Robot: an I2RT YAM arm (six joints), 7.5 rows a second.
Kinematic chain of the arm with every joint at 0, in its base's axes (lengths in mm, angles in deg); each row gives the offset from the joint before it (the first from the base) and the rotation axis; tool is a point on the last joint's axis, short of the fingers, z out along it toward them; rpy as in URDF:
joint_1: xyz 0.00 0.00 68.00 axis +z
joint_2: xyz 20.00 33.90 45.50 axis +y
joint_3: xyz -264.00 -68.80 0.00 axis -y
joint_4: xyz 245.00 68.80 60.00 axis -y
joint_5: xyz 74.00 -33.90 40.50 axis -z
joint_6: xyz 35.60 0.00 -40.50 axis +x
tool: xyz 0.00 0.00 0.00 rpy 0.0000 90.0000 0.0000
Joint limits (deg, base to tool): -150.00..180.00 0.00..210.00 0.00..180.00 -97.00..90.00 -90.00..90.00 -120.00..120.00
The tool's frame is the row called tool.
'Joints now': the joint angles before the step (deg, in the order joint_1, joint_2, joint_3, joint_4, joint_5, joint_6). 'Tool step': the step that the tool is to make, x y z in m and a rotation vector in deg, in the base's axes. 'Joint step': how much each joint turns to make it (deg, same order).
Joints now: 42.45, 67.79, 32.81, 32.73, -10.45, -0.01
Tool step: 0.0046, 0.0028, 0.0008, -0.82, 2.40, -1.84
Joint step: 0.01, 0.96, 1.75, -2.92, 1.79, 1.14
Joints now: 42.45, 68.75, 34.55, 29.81, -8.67, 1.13
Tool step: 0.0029, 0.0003, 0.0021, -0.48, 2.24, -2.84
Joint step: -0.01, 0.12, 1.41, -3.08, 2.71, 1.42
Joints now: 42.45, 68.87, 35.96, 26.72, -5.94, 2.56
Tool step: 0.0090, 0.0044, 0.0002, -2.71, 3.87, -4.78
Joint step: 0.01, 2.04, 3.40, -5.97, 4.65, 1.32
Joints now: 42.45, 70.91, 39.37, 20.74, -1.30, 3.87
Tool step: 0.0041, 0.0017, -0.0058, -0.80, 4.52, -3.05
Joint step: 0.00, 1.37, 1.23, -3.74, 2.43, 3.07
